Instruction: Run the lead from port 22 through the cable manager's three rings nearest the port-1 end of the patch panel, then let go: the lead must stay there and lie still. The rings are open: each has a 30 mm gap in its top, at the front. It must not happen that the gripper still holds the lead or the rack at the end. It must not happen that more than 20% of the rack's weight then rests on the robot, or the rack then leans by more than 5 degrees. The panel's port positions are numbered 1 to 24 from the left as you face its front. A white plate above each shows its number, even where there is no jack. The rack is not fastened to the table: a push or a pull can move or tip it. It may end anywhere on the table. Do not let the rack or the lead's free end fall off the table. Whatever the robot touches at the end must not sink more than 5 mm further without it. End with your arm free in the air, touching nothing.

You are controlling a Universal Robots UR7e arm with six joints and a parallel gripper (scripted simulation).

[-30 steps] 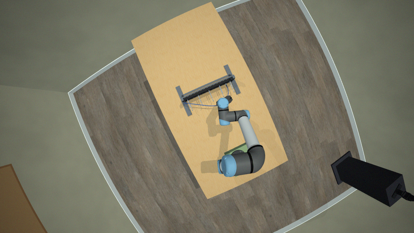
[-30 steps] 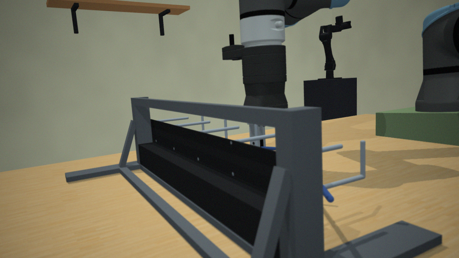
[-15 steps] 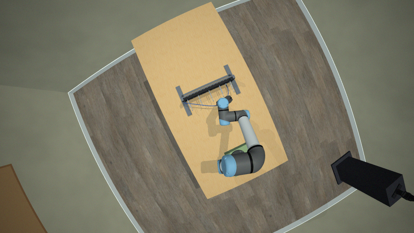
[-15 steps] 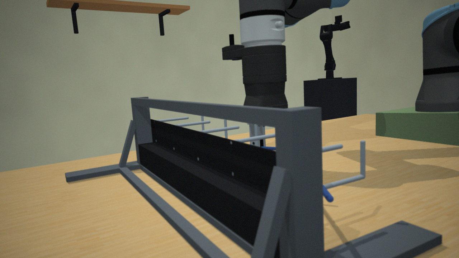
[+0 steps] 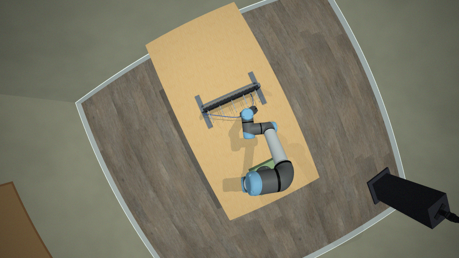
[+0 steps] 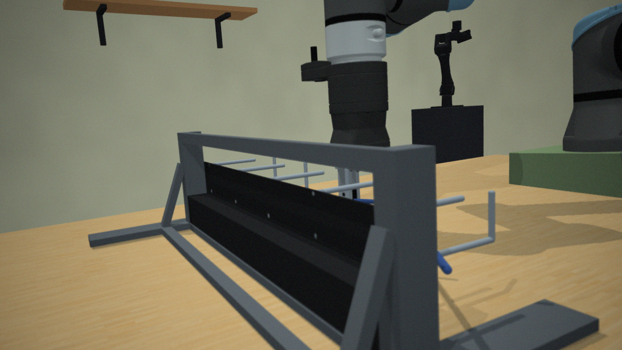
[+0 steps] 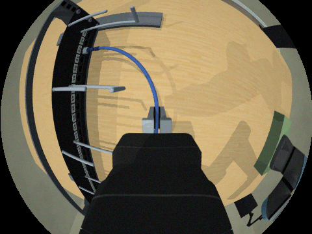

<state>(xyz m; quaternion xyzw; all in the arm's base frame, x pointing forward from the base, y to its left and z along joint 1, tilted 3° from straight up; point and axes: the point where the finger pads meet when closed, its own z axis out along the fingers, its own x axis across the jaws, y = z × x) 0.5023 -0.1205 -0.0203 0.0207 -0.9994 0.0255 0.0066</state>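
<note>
The grey rack lies 17 cm ahead of my hand, 5 cm to the left of it and 2 cm above it.
</note>
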